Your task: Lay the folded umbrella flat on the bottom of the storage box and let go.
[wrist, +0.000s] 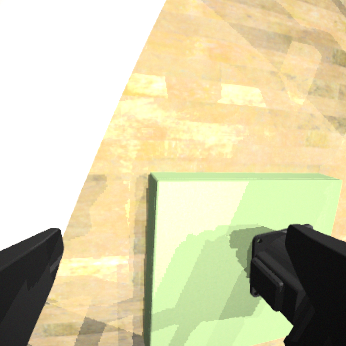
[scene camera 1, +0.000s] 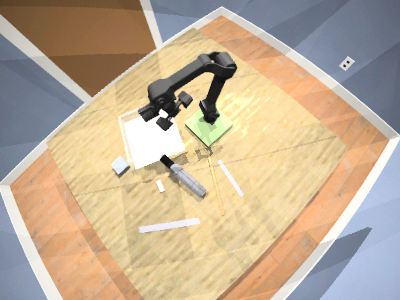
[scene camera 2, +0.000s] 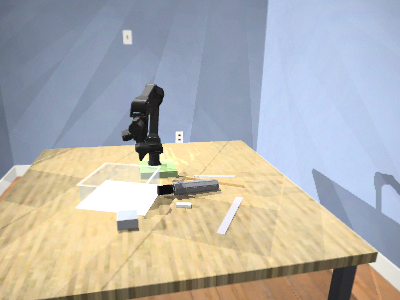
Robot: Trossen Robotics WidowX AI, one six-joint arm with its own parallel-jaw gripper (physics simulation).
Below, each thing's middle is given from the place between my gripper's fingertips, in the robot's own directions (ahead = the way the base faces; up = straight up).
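The storage box [scene camera 2: 114,186] is there for me to see, 100 mm to the right of my hand, 150 mm ahead of my hand and 80 mm below my hand.
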